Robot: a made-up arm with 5 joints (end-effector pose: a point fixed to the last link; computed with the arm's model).
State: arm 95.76 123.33 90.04 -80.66 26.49
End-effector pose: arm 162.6 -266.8 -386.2 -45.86 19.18 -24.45
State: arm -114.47 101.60 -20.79 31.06 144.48
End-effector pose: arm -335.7 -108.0 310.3 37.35 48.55 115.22
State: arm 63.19 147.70 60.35 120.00 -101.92
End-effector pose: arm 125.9 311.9 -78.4 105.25 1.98 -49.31
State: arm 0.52 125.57 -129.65 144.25 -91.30
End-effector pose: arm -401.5 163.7 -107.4 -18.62 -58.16 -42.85
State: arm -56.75 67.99 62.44 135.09 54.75
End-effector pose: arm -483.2 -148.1 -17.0 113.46 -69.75 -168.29
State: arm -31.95 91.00 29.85 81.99 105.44
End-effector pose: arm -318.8 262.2 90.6 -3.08 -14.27 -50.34
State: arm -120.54 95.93 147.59 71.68 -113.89
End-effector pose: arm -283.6 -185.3 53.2 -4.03 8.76 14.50
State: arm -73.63 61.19 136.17 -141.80 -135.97
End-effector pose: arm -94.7 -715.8 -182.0 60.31 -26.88 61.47
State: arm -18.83 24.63 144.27 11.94 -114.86
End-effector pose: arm -245.0 7.4 -306.2 -96.13 -64.62 -93.00
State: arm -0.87 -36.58 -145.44 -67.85 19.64
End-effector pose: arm 55.7 -193.9 -40.8 39.60 -14.79 -124.27
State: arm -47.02 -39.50 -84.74 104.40 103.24
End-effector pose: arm -123.6 79.0 208.1 -77.78 -52.88 -146.55
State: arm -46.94 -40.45 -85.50 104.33 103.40
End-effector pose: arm -122.2 77.4 207.3 -76.43 -53.57 -148.40
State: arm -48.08 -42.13 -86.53 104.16 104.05
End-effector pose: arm -121.4 72.0 205.8 -73.71 -54.65 -150.61
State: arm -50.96 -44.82 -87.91 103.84 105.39
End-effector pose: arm -121.1 61.2 203.6 -68.80 -56.08 -153.50
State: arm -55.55 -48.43 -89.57 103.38 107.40
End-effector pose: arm -120.5 45.5 201.2 -61.34 -57.43 -157.30
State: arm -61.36 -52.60 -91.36 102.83 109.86
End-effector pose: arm -118.5 27.0 199.2 -51.85 -58.08 -161.75
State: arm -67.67 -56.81 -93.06 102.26 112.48
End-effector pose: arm -114.4 8.5 198.1 -41.93 -57.66 -165.83
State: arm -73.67 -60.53 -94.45 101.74 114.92
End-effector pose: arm -109.0 -7.4 197.9 -33.46 -56.41 -168.44
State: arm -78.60 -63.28 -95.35 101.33 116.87
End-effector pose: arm -103.8 -19.2 198.2 -27.64 -54.99 -169.28
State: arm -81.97 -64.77 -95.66 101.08 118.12
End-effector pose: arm -100.3 -26.3 198.4 -24.69 -54.03 -168.74
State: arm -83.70 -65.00 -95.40 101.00 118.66
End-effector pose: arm -99.2 -29.5 198.2 -24.27 -53.81 -167.37
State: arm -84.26 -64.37 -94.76 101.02 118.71
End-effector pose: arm -99.9 -30.1 197.8 -25.55 -54.10 -165.51
